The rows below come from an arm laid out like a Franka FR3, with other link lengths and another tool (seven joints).
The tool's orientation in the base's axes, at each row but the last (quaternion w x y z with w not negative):
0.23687 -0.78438 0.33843 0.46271
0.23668 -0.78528 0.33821 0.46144
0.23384 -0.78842 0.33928 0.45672
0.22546 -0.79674 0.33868 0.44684
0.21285 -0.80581 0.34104 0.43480
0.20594 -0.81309 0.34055 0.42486
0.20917 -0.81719 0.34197 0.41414
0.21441 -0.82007 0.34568 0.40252
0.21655 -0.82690 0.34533 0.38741
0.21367 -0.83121 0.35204 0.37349
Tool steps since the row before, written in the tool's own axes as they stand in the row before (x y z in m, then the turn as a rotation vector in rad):
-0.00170 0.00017 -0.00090 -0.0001 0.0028 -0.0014
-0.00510 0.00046 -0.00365 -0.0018 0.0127 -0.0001
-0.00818 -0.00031 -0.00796 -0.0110 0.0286 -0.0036
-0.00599 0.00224 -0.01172 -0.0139 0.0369 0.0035
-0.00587 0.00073 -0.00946 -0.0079 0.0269 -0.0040
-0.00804 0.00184 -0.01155 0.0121 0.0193 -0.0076
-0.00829 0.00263 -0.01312 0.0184 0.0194 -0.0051
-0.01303 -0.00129 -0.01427 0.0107 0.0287 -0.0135
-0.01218 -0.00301 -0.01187 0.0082 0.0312 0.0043
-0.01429 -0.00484 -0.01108 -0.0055 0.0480 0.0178
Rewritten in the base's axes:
-0.00020 -0.00020 0.00191 -0.0013 -0.0028 0.0006
-0.00005 -0.00120 0.00617 -0.0101 -0.0079 0.0009
0.00182 -0.00257 0.01098 -0.0233 -0.0178 0.0097
0.00267 -0.00723 0.01090 -0.0345 -0.0177 0.0082
0.00243 -0.00440 0.00996 -0.0206 -0.0179 0.0076
0.00175 -0.00542 0.01300 -0.0050 -0.0225 -0.0067
0.00157 -0.00679 0.01411 -0.0037 -0.0234 -0.0133
0.00257 -0.00299 0.01896 -0.0096 -0.0319 -0.0029
0.00244 -0.00050 0.01709 -0.0214 -0.0214 -0.0119
0.00206 0.00243 0.01845 -0.0467 -0.0184 -0.0114

